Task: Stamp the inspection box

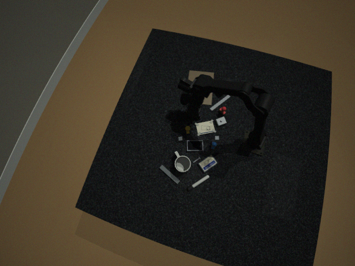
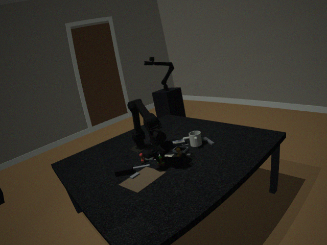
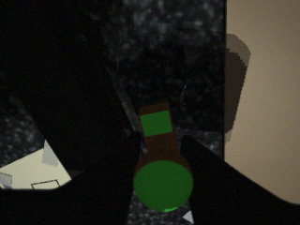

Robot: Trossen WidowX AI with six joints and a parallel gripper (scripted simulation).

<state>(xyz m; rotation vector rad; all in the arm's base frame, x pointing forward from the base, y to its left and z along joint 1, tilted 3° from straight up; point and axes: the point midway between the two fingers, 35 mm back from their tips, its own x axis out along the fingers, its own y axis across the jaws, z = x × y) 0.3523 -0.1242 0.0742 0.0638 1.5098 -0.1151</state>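
The PASS stamp lies 1 cm below my gripper tip. The rest, counted from my gripper tip: yellow-knob stamp: 13 cm to the left, 2 cm ahead, 1 cm below; then red-knob stamp: 16 cm behind, 2 cm to the right, 1 cm below; then cream card: 9 cm to the left, 8 cm behind, 3 cm below.
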